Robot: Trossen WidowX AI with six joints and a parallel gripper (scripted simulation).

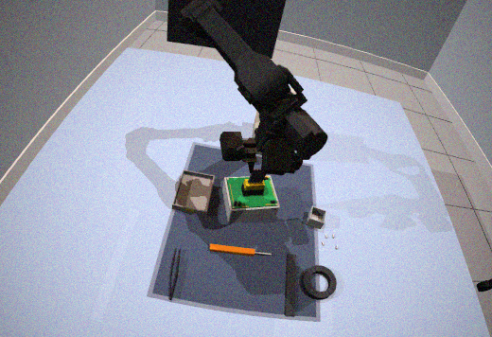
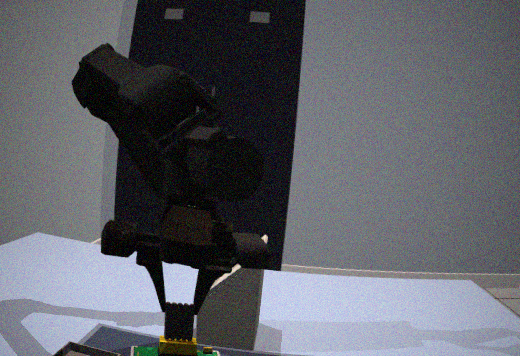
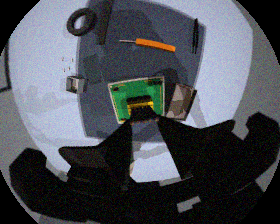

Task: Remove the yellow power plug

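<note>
Now: the yellow power plug 4 cm below my gripper tip. The rest, counted from my gripper tip: dark mat: 5 cm ahead, 1 cm to the right, 13 cm below; grey tray: 2 cm behind, 14 cm to the right, 13 cm below; black bar: 21 cm ahead, 9 cm to the left, 13 cm below.
</note>
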